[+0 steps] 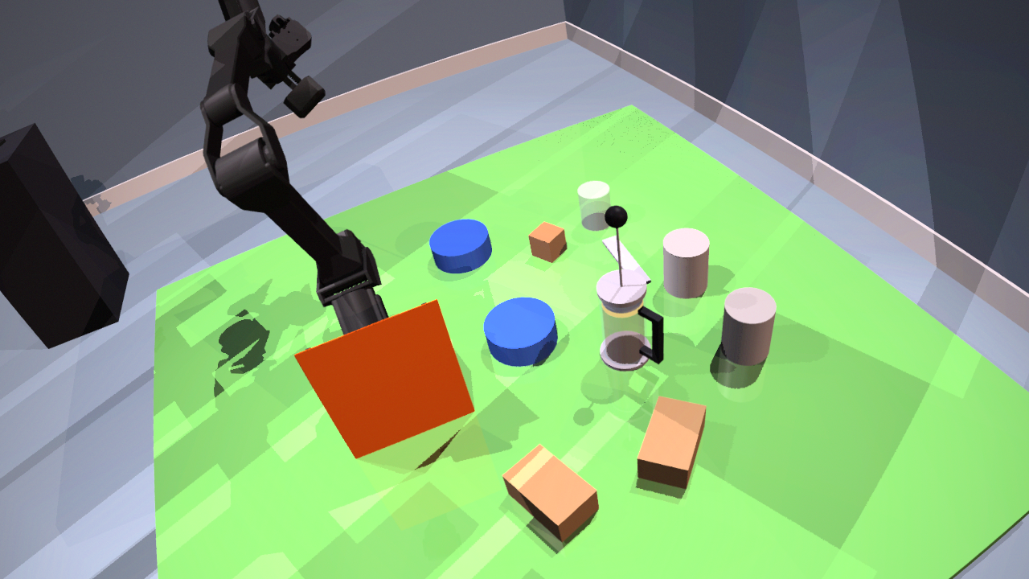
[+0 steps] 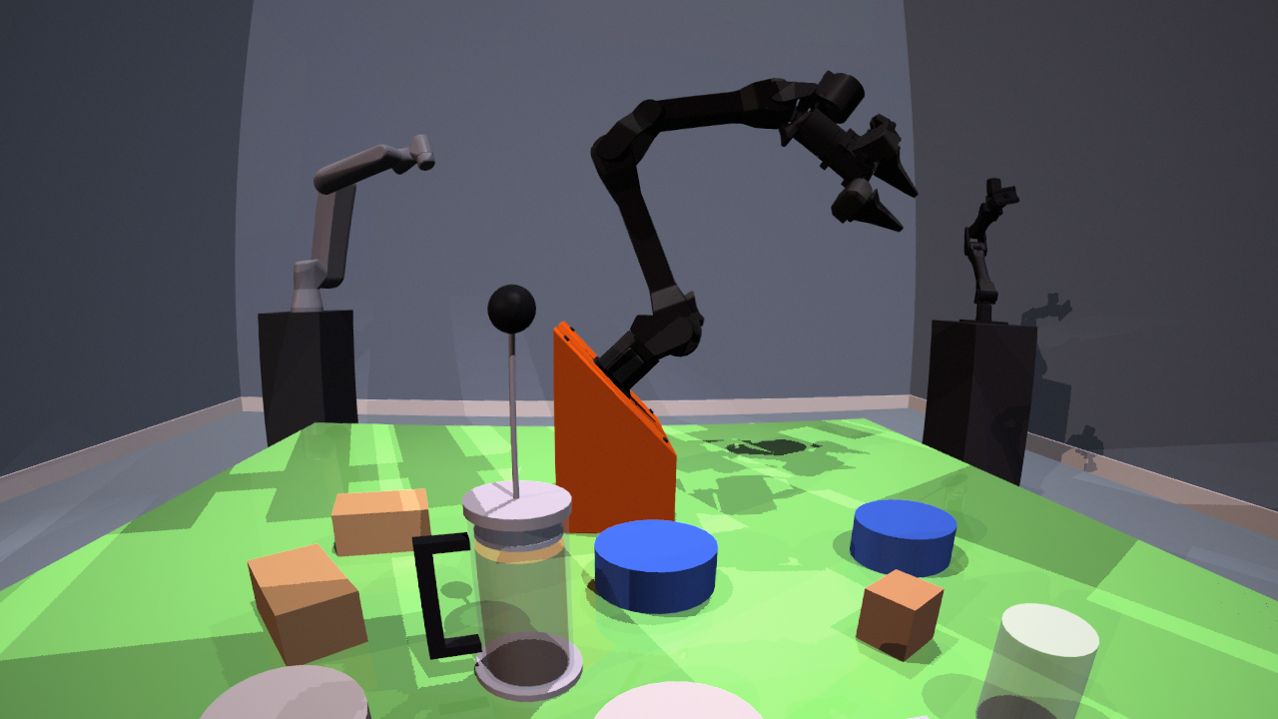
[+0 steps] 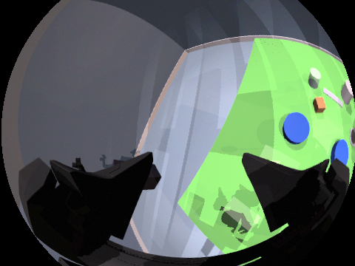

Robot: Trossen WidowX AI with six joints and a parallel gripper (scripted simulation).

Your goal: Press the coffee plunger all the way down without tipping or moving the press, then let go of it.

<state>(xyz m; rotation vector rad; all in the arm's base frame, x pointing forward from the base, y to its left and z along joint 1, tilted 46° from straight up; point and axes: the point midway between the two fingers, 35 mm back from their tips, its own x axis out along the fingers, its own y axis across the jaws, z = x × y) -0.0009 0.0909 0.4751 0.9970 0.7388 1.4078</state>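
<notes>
My gripper tip is now 51 cm to the left of the glass coffee press, 39 cm short of it and 28 cm above it.
</notes>
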